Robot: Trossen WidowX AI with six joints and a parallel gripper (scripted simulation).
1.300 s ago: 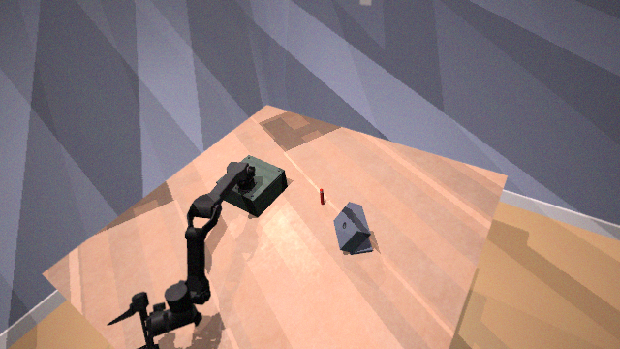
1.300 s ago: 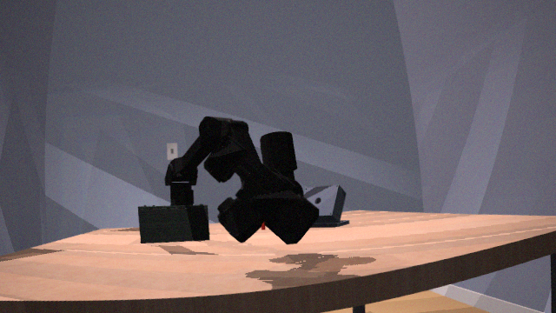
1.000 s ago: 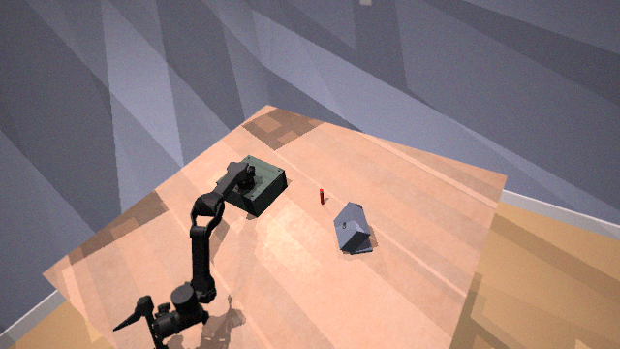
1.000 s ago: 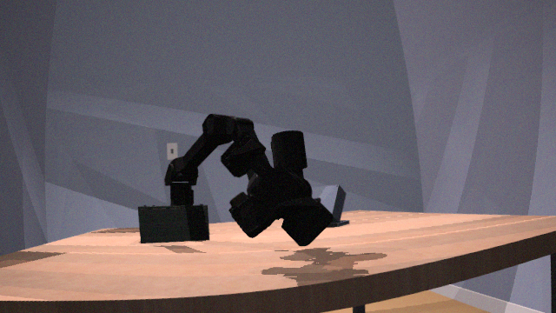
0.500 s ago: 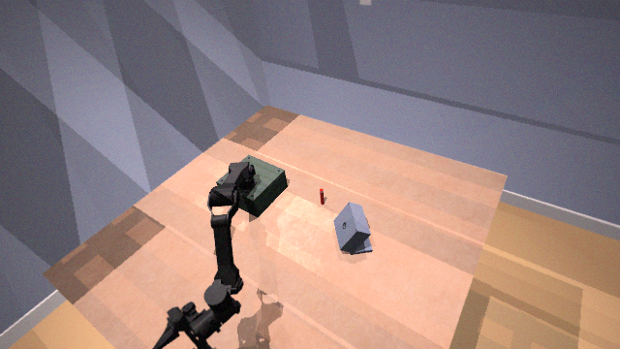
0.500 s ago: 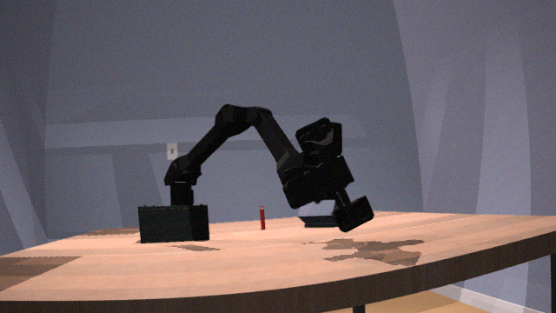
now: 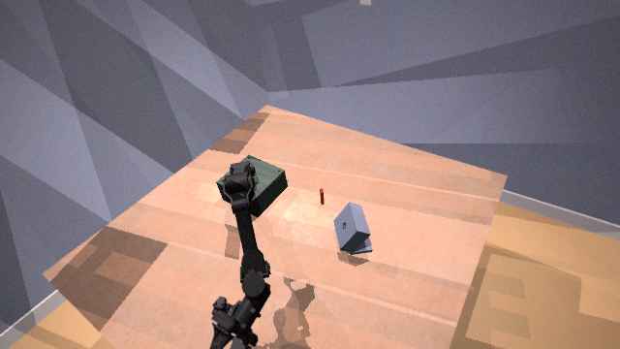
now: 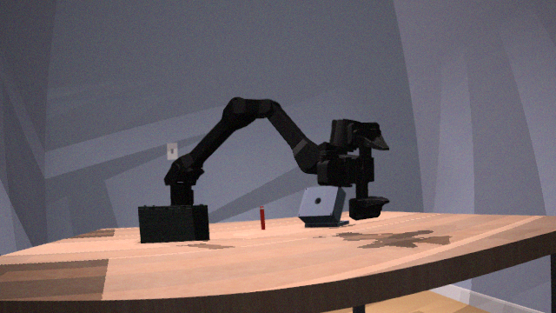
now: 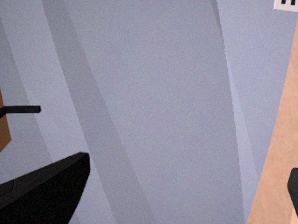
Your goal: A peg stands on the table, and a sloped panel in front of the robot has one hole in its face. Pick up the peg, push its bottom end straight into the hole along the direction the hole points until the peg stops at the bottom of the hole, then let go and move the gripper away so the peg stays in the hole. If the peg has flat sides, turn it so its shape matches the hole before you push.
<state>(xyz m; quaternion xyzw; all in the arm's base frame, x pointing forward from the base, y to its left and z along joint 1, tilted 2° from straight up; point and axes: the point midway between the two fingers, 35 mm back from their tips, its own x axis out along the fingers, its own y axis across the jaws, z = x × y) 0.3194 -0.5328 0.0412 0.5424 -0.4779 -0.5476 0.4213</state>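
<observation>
My gripper tip is now 560 mm to the right of the dark sloped panel, 130 mm short of it and 60 mm above it. The rest, counted from my gripper tip: round red peg 680 mm to the left, 80 mm below, 40 mm behind.
</observation>
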